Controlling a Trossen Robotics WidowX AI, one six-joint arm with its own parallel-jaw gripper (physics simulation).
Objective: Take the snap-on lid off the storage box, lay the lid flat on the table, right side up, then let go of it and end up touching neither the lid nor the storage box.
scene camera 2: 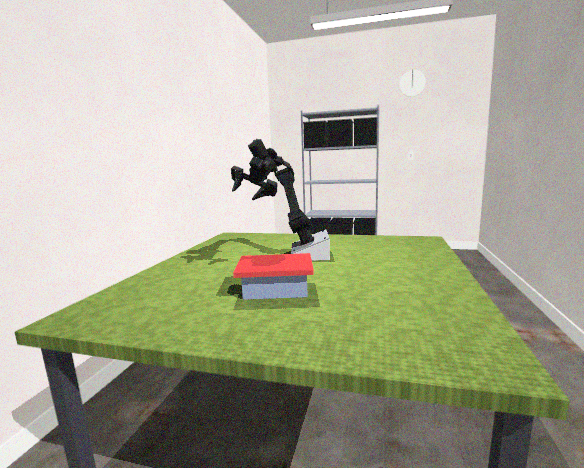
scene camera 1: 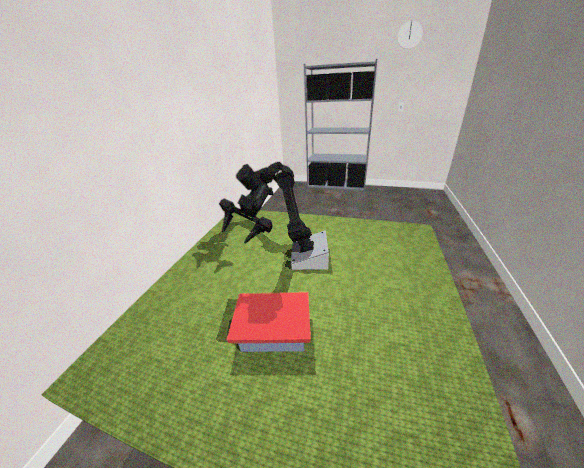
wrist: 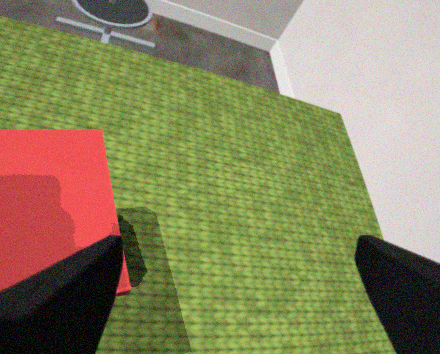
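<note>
The red lid (scene camera 1: pixel 280 320) (scene camera 2: pixel 280 266) (wrist: pixel 85 155) sits flat on top of the blue-grey storage box (scene camera 1: pixel 272 346) (scene camera 2: pixel 275 288), with its edges reaching out past the box walls. In the wrist view part of the lid shows at the left, and the box is hidden under it. My gripper (scene camera 1: pixel 234 237) (scene camera 2: pixel 243 195) (wrist: pixel 241 248) is wide open with nothing between its fingers. It hangs in the air above the table, behind and to the left of the box in the scene views, touching neither lid nor box.
The green table (scene camera 1: pixel 390 325) (scene camera 2: pixel 390 310) (wrist: pixel 240 165) carries the box and the arm's light grey base (scene camera 1: pixel 312 261) (scene camera 2: pixel 320 250), which stands behind the box. A wall runs along the table's left side. A shelf rack (scene camera 1: pixel 337 131) (scene camera 2: pixel 340 181) stands beyond the far edge.
</note>
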